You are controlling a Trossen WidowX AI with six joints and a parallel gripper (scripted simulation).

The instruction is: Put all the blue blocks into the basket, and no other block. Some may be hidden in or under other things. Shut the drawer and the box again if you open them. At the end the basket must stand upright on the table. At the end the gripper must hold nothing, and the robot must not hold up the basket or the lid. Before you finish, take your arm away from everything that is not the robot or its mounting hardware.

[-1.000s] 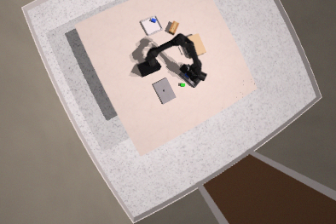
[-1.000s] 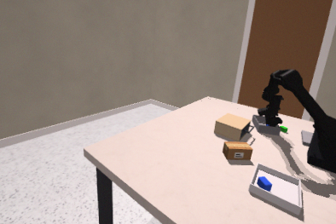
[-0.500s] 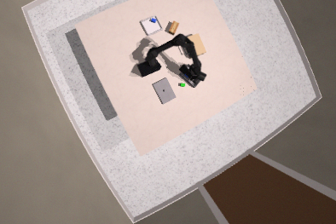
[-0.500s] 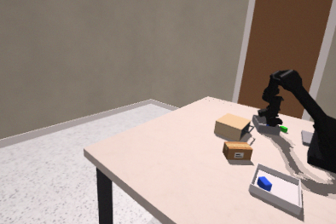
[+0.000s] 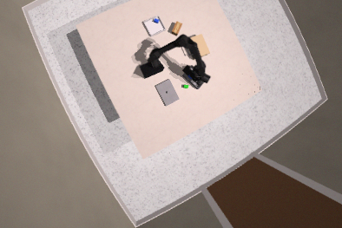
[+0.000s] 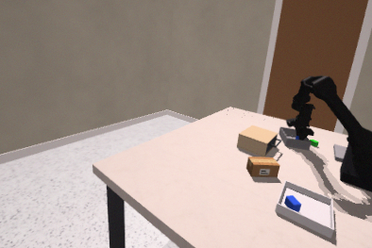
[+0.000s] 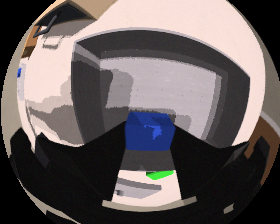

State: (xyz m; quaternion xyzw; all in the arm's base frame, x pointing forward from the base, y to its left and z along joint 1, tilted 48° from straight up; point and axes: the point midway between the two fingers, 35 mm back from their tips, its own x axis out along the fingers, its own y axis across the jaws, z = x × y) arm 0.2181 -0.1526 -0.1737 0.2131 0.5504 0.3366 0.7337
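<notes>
Right now the grey box is 40 mm below my hand, 30 mm ahead of it and 20 mm to the right of it. The rest, counted from my hand: tan drawer unit 200 mm ahead, 180 mm to the left, 20 mm below; grey lid 240 mm behind, 40 mm below, 10 mm to the right; green block 80 mm behind, 50 mm to the right, 40 mm below.
</notes>
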